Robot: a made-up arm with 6 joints. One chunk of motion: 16 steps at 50 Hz.
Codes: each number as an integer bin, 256 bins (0 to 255) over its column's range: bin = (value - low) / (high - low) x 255, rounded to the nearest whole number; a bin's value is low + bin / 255 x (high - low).
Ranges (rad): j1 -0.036..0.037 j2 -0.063..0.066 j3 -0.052..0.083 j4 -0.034..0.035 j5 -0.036..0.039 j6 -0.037..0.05
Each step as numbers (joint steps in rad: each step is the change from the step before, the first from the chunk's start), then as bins.
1 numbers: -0.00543 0.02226 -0.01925 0.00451 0.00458 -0.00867
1 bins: 107 169 62 142 138 83
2 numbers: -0.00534 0.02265 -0.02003 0.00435 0.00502 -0.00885
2 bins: 107 169 60 142 139 83
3 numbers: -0.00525 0.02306 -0.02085 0.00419 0.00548 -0.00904
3 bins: 107 170 59 141 141 82
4 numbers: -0.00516 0.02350 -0.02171 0.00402 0.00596 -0.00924
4 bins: 108 171 57 141 143 81
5 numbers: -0.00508 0.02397 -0.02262 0.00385 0.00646 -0.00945
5 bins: 108 172 55 140 144 81
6 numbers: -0.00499 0.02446 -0.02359 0.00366 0.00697 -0.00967
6 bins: 108 173 54 139 146 80
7 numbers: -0.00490 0.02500 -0.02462 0.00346 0.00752 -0.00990
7 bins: 109 174 52 138 148 79
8 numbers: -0.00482 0.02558 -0.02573 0.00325 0.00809 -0.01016
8 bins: 109 175 50 138 150 79
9 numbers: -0.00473 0.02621 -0.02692 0.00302 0.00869 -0.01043
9 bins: 109 176 47 137 152 78
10 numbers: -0.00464 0.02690 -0.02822 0.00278 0.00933 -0.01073
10 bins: 110 178 45 136 154 77
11 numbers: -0.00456 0.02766 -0.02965 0.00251 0.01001 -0.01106
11 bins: 110 179 42 135 156 76
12 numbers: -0.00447 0.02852 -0.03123 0.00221 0.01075 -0.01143
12 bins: 110 181 39 134 159 75
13 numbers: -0.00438 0.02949 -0.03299 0.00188 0.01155 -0.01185
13 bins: 110 183 36 133 162 74
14 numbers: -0.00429 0.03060 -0.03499 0.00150 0.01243 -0.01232
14 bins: 111 185 32 131 165 72
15 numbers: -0.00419 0.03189 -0.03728 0.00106 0.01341 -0.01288
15 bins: 111 188 28 130 168 71
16 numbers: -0.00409 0.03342 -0.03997 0.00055 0.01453 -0.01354
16 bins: 111 191 23 128 172 69
